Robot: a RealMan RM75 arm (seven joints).
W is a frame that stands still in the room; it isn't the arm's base.
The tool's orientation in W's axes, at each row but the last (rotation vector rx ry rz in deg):
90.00 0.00 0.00
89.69 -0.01 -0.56
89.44 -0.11 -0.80
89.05 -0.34 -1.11
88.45 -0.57 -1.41
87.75 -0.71 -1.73
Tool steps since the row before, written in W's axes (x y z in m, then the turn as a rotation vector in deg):
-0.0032 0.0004 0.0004 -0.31 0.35 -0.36
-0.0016 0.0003 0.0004 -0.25 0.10 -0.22
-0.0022 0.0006 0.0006 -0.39 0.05 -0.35
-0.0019 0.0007 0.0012 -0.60 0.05 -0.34
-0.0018 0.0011 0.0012 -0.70 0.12 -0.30
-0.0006 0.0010 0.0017 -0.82 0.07 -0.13
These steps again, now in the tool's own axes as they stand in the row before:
-0.0032 0.0004 -0.0004 -0.31 -0.36 -0.35
-0.0016 0.0004 -0.0003 -0.25 -0.22 -0.10
-0.0022 0.0006 -0.0006 -0.39 -0.35 -0.05
-0.0019 0.0012 -0.0006 -0.60 -0.34 -0.05
-0.0018 0.0012 -0.0010 -0.70 -0.30 -0.11
-0.0006 0.0017 -0.0009 -0.82 -0.14 -0.05

